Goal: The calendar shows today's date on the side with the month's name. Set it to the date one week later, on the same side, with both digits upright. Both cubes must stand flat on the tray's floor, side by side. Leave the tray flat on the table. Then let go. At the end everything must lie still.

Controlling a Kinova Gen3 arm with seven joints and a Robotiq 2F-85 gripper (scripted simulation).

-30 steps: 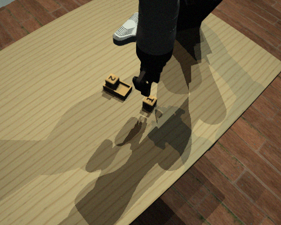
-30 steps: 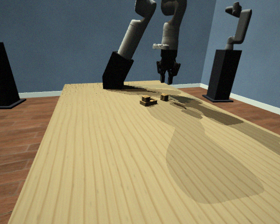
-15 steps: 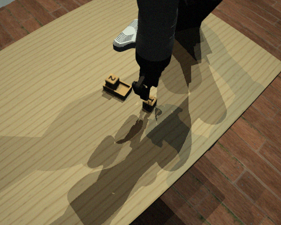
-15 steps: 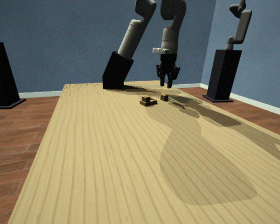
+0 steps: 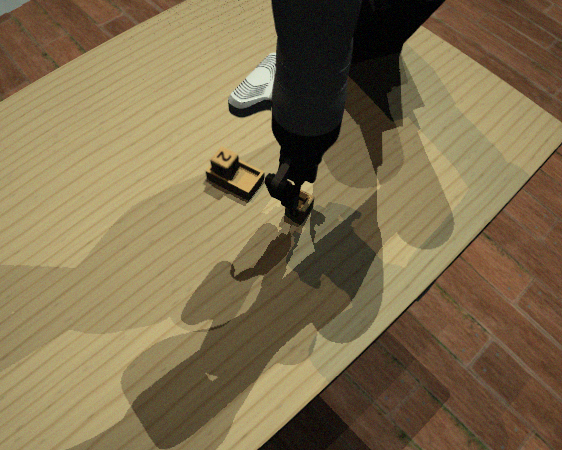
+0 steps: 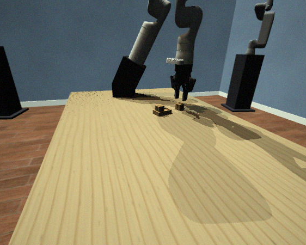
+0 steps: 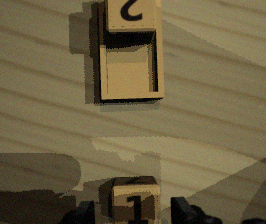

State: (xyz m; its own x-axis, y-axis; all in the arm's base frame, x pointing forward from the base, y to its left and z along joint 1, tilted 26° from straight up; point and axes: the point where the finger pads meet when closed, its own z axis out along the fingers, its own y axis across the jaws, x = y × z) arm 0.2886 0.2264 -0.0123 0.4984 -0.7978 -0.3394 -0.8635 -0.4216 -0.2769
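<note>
Right now my hand is 11 cm to the left of the cube, 6 cm short of it and 4 cm above it. Round my hand: wooden tray (9 cm to the right, 6 cm below, 5 cm ahead).
</note>
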